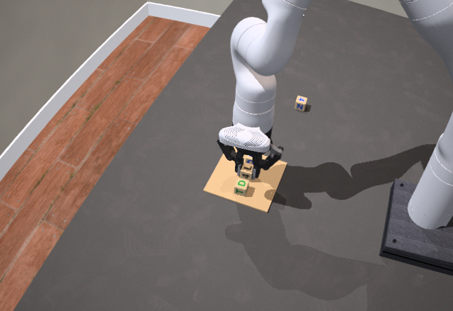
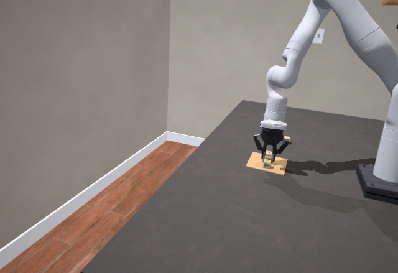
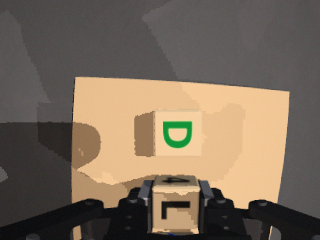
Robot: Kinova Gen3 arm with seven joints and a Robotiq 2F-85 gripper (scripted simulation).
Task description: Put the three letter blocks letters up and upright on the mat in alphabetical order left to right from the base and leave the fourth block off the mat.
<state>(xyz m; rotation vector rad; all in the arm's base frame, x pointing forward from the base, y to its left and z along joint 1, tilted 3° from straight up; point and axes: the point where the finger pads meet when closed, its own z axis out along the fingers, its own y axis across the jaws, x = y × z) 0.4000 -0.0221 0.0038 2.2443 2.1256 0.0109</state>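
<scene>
My hand is 30 mm above the tan mat.
</scene>
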